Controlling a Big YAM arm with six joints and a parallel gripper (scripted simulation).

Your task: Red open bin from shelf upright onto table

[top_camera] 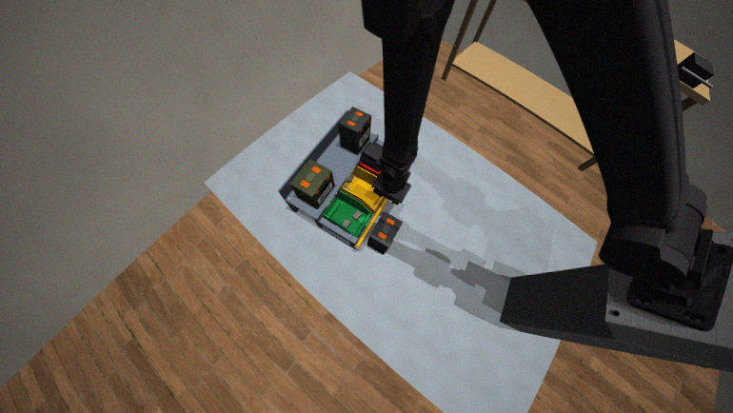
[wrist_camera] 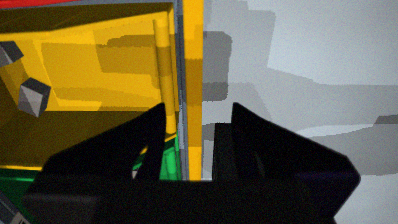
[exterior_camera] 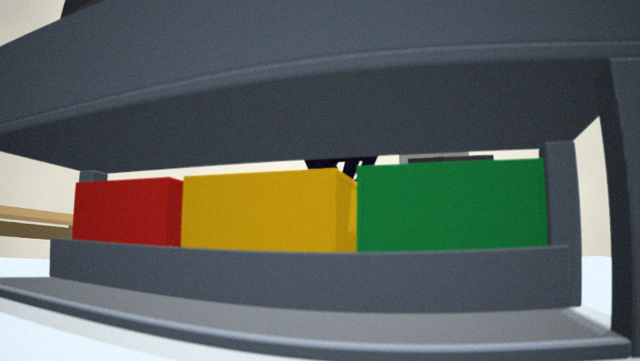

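Right now the thin yellow rod is 20 mm below my hand. Also, from my hand: green bin: 60 mm ahead, 140 mm to the left, 40 mm below; then yellow bin: 100 mm ahead, 40 mm to the left, 40 mm below; then red open bin: 140 mm ahead, 70 mm to the right, 40 mm below.
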